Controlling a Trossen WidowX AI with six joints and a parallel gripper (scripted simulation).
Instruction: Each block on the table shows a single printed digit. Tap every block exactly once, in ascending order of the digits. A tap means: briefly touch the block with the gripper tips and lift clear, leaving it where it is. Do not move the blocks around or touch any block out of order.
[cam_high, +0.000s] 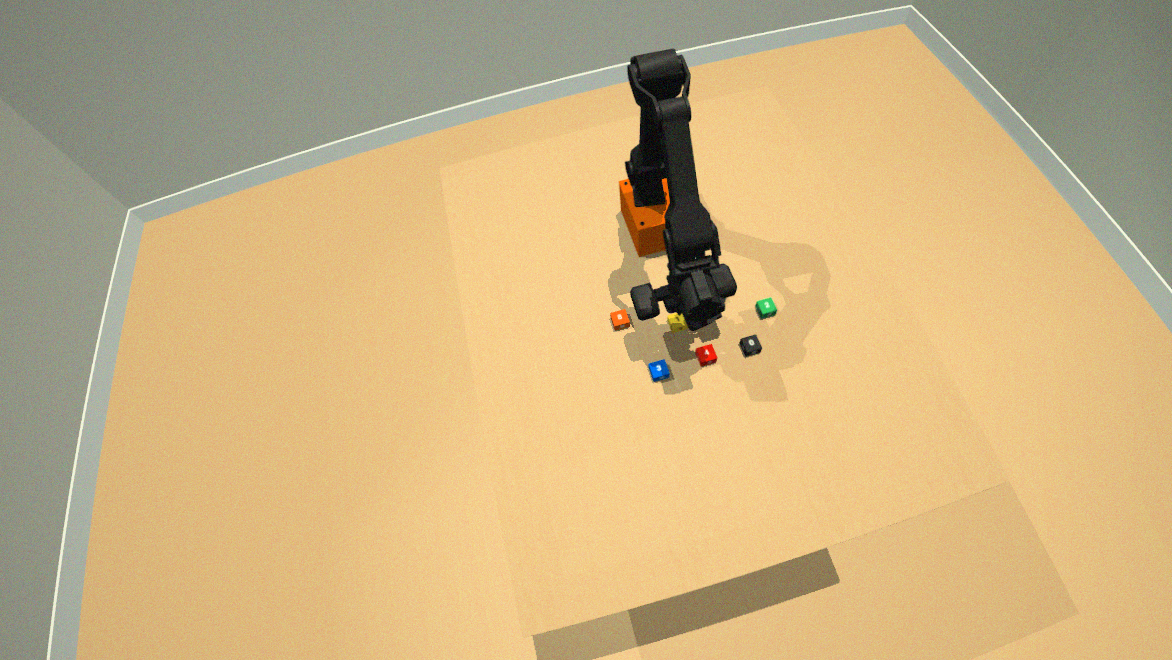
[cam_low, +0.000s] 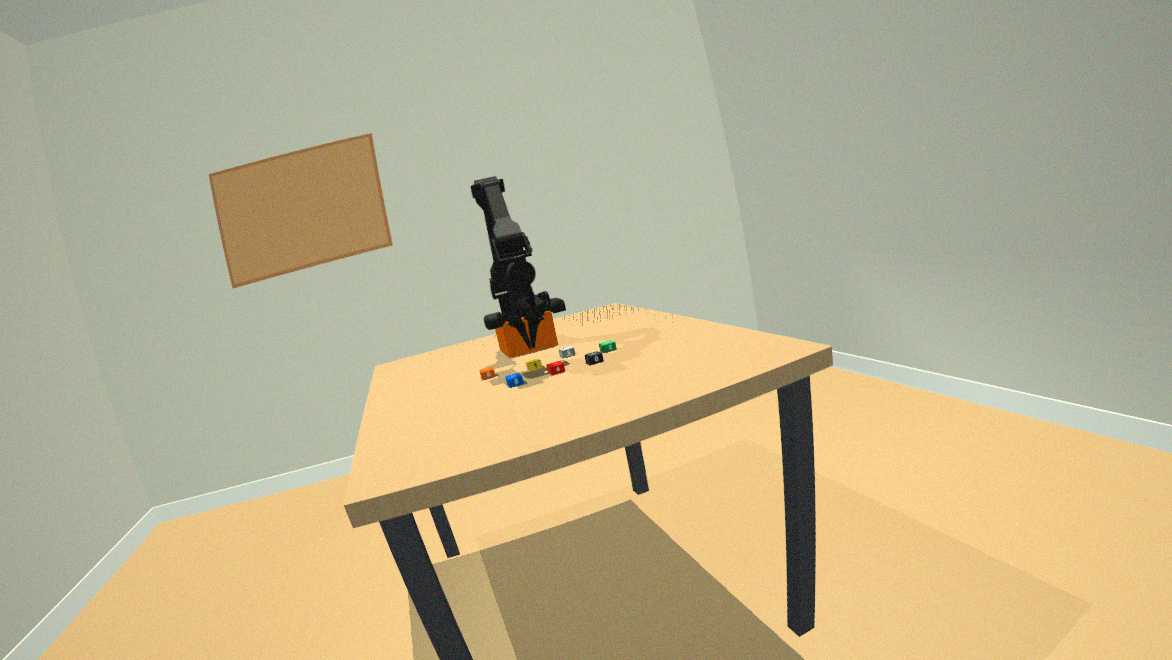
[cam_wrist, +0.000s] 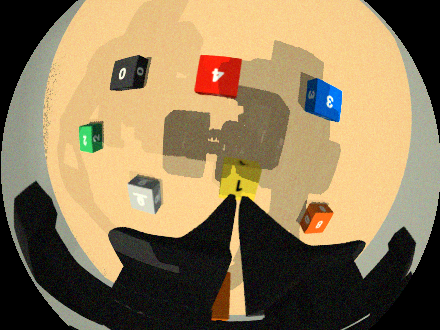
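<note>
The yellow block lies 4 cm below my gripper tip. The rest, counted from my gripper tip: red block (8 cm ahead, 4 cm to the left, 4 cm below); grey block (8 cm to the left, 6 cm behind, 4 cm below); blue block (10 cm ahead, 5 cm to the right, 4 cm below).
</note>
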